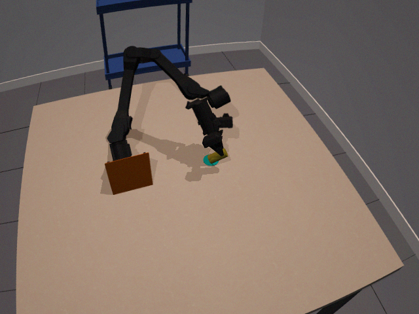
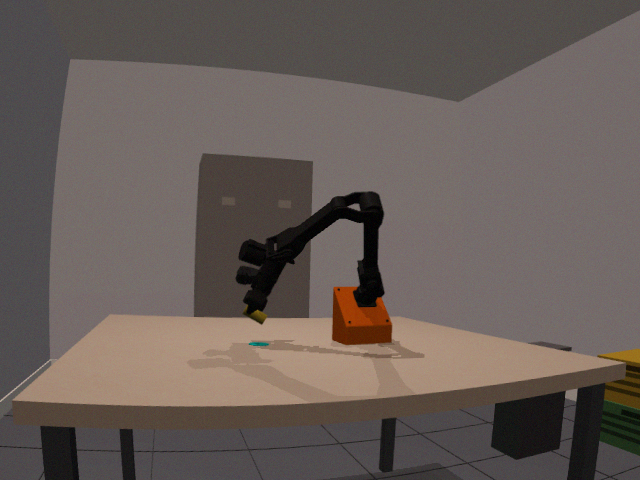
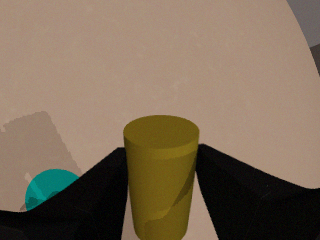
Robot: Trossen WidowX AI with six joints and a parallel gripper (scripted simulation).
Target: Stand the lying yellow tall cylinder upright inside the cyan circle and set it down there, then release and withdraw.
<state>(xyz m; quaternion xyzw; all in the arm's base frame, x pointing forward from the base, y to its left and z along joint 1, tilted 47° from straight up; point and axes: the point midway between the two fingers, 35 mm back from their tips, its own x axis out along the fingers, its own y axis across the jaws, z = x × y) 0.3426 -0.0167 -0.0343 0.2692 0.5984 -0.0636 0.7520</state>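
Now: the cyan circle 20 mm behind my gripper tip, 60 mm to the left of it and 90 mm below it. The rest, counted from my gripper tip: yellow cylinder (20 mm behind, 10 mm below).
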